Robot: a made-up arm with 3 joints.
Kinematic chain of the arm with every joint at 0, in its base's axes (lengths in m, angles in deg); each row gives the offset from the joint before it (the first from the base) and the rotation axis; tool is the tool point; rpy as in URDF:
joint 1: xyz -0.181 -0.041 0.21 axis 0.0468 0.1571 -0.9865
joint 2: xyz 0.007 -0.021 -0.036 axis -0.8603 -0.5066 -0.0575
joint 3: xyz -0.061 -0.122 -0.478 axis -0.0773 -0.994 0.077
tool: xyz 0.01 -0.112 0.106 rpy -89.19 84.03 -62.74
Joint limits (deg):
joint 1: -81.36..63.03
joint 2: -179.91..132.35
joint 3: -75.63..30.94
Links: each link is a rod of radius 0.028 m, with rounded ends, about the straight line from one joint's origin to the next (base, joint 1, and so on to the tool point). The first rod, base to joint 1, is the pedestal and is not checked.
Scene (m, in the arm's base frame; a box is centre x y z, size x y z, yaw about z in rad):
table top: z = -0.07
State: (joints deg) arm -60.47 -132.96 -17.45
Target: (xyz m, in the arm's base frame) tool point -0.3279 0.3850 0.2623
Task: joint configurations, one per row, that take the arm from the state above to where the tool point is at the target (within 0.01 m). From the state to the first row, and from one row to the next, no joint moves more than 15 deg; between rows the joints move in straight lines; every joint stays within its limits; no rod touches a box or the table.
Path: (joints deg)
1: -47.48 -132.00 -21.01
2: -34.50 -131.04 -24.56
3: -21.51 -130.08 -28.12
4: -8.52 -129.11 -31.67
5: 4.46 -128.15 -35.23
6: 17.45 -127.19 -38.78
7: 30.44 -126.23 -42.34

